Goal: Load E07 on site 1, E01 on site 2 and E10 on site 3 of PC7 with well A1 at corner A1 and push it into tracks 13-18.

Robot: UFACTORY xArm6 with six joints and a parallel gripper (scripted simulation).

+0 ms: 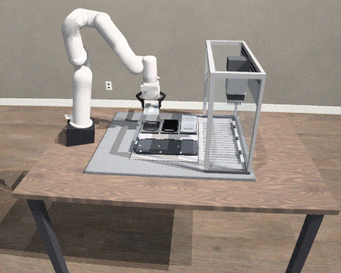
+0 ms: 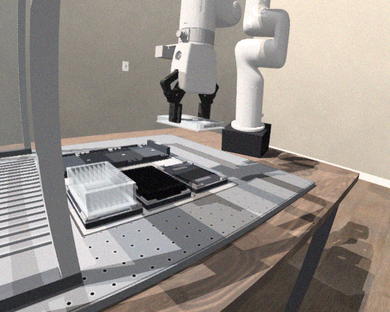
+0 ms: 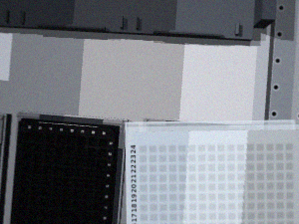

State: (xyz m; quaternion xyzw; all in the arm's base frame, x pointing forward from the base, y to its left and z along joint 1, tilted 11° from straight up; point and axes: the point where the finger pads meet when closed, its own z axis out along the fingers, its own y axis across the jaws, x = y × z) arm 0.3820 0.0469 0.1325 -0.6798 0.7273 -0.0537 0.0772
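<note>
The dark carrier PC7 lies 80 mm ahead of my hand, 220 mm to the right of it and 130 mm below it. The rest, counted from my hand: nest S1: 10 mm behind, 10 mm to the left, 140 mm below; then corner mark: 50 mm ahead, 60 mm to the right, 130 mm below; then 384-well plate E10: 10 mm below.
</note>
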